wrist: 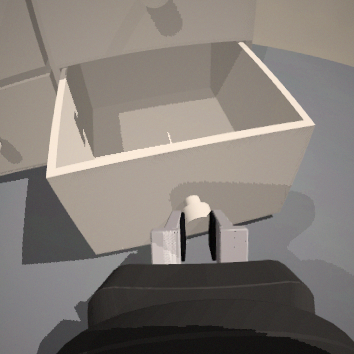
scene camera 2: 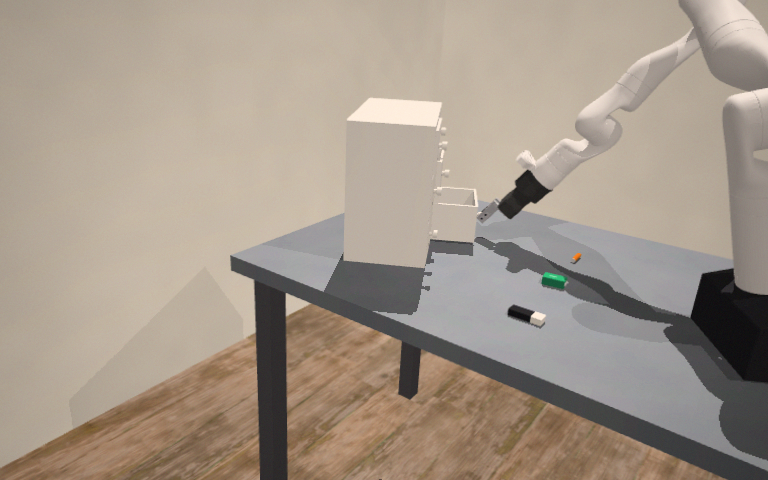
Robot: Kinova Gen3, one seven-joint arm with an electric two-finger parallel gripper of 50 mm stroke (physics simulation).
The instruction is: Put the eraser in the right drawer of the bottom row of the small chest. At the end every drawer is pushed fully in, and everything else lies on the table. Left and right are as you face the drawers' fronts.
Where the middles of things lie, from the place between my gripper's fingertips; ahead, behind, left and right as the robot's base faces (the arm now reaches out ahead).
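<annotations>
Relative to the small white chest [scene camera 2: 390, 143], my hand is 0.11 m below it, 0.16 m to the right of it and 0.17 m short of it.
</annotations>
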